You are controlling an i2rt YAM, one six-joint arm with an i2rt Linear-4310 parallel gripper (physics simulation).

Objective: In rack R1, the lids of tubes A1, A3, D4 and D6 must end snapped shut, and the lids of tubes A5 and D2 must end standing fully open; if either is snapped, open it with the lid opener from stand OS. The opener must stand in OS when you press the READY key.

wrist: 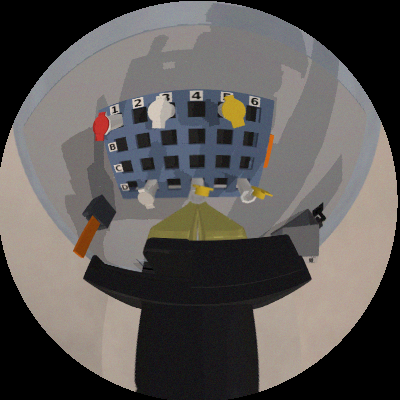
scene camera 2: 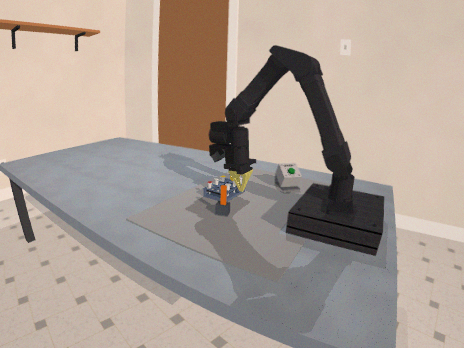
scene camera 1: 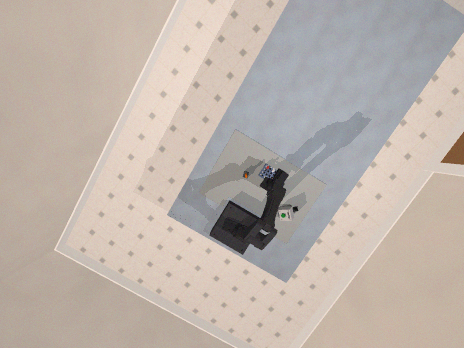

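Where they show: gripper, fingertip midpoint: point(scene camera 2: 241, 191); arm's base, link origin: point(scene camera 2: 339, 200) point(scene camera 1: 239, 229).
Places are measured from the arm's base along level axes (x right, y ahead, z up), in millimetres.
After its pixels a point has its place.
Note:
Blue rack R1 point(scene camera 1: 266, 172) @[x 26, y 378, z -34 mm] point(scene camera 2: 215, 194) @[x 21, y 390, z -55 mm] point(wrist: 184, 149) @[x 62, y 372, z -33 mm] holds tubes in rows A and D. In the wrist view, A1's red lid point(wrist: 101, 126) @[x 20, y 408, z -13 mm], A3's white lid point(wrist: 160, 111) @[x 57, y 402, z -15 mm] and A5's yellow lid point(wrist: 233, 110) @[x 94, y 396, z -15 mm] cover their tubes; so does D2's whitish lid point(wrist: 146, 196) @[x 29, y 351, z -15 mm]. Whether they are snapped is unclear. D6's yellow lid point(wrist: 261, 192) @[x 107, y 348, z -3 mm] is open beside its visible mouth. D4's yellow lid point(wrist: 202, 191) @[x 70, y 354, z -5 mm] is beside my fingertips; its exact angle is unclear. My gripper point(scene camera 2: 243, 190) @[x 60, y 315, z -45 mm] point(wrist: 197, 200) @[x 60, y 315, z -45 mm] is shut and empty, low at row D. The orange opener point(scene camera 2: 223, 194) @[x -86, y 316, z -2 mm] point(wrist: 86, 238) @[x -77, y 318, z -2 mm] stands in OS point(scene camera 2: 223, 209) @[x -95, y 312, z -43 mm] point(wrist: 99, 211) @[x -69, y 326, z -41 mm].
The button box point(scene camera 1: 285, 215) @[x 223, y 185, z 4 mm] point(scene camera 2: 288, 176) @[x 188, y 184, z -12 mm] point(wrist: 303, 236) @[x 219, y 225, z -22 mm] with a green button stands on the grey mat point(scene camera 1: 220, 172) @[x -230, y 272, z -64 mm] point(scene camera 2: 170, 220) @[x -186, y 429, z -64 mm] toward the arm base point(scene camera 1: 227, 230) @[x -63, y -30, z 9 mm] point(scene camera 2: 335, 220) @[x -126, y 10, z -2 mm]. A thin orange piece point(wrist: 269, 150) @[x 131, y 361, z -40 mm] shows at the rack's column-6 side.

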